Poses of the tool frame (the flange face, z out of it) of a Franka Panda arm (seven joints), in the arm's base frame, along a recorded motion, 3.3 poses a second.
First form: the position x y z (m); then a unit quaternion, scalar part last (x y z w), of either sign.
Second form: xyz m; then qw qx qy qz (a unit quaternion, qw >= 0). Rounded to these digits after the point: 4 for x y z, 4 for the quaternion.
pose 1, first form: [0.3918 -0.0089 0.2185 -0.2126 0.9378 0.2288 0.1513]
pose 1, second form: [0.3918 -0.0089 0.2185 0.1513 -0.2126 0.9378 0.2288]
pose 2, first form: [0.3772 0.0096 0.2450 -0.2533 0.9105 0.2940 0.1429]
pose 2, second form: [0.3772 0.0096 0.2450 0.1429 -0.2533 0.9105 0.2940]
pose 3, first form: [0.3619 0.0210 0.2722 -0.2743 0.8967 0.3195 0.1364]
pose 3, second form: [0.3619 0.0210 0.2722 0.1364 -0.2743 0.8967 0.3195]
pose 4, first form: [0.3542 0.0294 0.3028 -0.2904 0.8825 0.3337 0.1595]
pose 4, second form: [0.3542 0.0294 0.3028 0.1595 -0.2904 0.8825 0.3337]
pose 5, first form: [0.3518 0.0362 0.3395 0.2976 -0.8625 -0.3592 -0.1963]
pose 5, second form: [0.3518 0.0362 0.3395 0.1963 -0.2976 0.8625 0.3592]
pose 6, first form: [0.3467 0.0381 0.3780 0.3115 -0.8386 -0.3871 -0.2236]
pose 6, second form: [0.3467 0.0381 0.3780 0.2236 -0.3115 0.8386 0.3871]
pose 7, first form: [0.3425 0.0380 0.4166 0.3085 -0.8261 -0.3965 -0.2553]
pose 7, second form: [0.3425 0.0380 0.4166 0.2553 -0.3085 0.8261 0.3965]
